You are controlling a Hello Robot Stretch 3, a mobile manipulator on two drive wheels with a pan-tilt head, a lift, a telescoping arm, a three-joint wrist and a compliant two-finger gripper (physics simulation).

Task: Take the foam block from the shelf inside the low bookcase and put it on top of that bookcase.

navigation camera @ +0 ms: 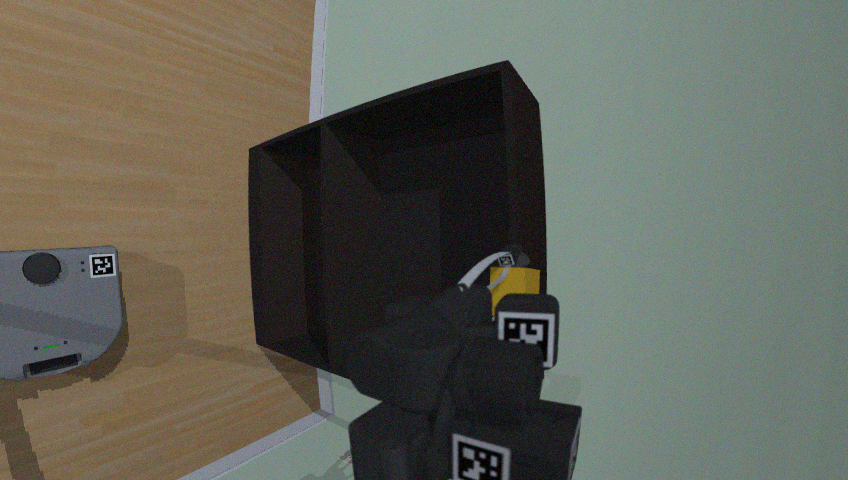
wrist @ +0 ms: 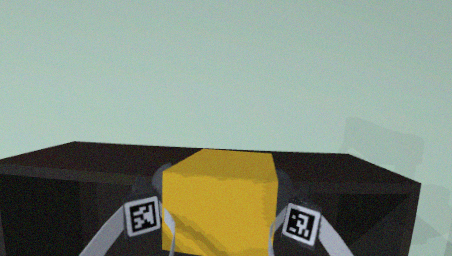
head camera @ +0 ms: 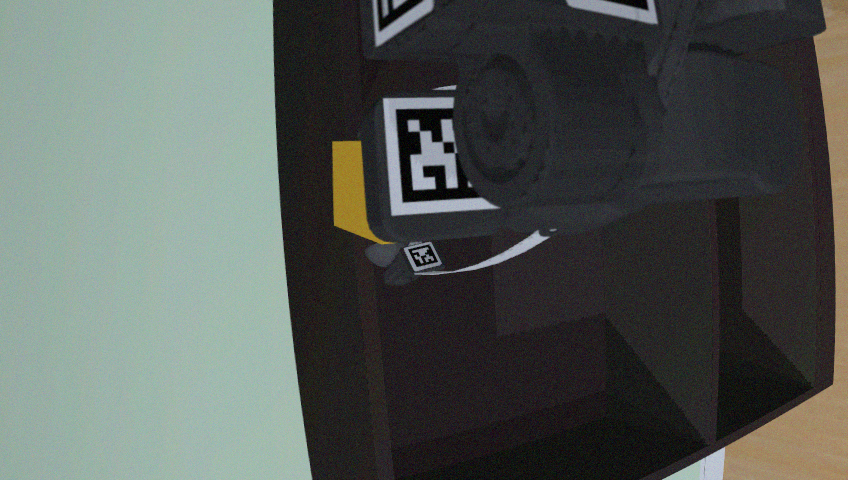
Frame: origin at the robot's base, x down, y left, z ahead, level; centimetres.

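Where they show: gripper, fingertip midpoint: (navigation camera: 519,286) (wrist: 222,185); robot's base, origin of the base link: (navigation camera: 43,266).
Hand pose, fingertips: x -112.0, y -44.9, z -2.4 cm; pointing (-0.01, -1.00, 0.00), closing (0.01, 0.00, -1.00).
Observation:
Things, the pixels of their top centre, and the offset from my fingertips. "pt": a spot on its surface instead. Level surfaces: height alone.
- foam block, middle of its top: (head camera: 352,187) (wrist: 230,158) (navigation camera: 533,291) dx -2.4, dy +1.2, dz -0.4 cm
- low bookcase, surface spot: (head camera: 333,380) (wrist: 129,158) pt dx +6.0, dy -32.3, dz +19.8 cm
- inner shelf, surface spot: (head camera: 714,356) pt dx +64.2, dy -21.2, dz +26.8 cm
- wooden floor, its level: dx +112.0 cm
The foam block (head camera: 346,184) (navigation camera: 516,282) (wrist: 220,210) is a yellow box. My gripper (wrist: 222,185) is shut on it, one fingertip on each side. In the head and navigation views my wrist hides part of the block and one of the fingertips. The low bookcase (head camera: 333,380) (navigation camera: 524,160) (wrist: 115,159) is dark brown. The block is held at about the height of its top board. In the wrist view the block overlaps the front edge of the top board, and the top surface shows on both sides behind it. Whether they touch cannot be told.
The inner shelf (head camera: 714,356) (navigation camera: 321,196) divides the bookcase into two compartments. A pale green wall (head camera: 136,237) (navigation camera: 684,237) (wrist: 225,75) stands behind it. My grey base (navigation camera: 59,309) is on the wooden floor (navigation camera: 178,89). My dark wrist (head camera: 595,130) (navigation camera: 404,362) covers part of the bookcase front.

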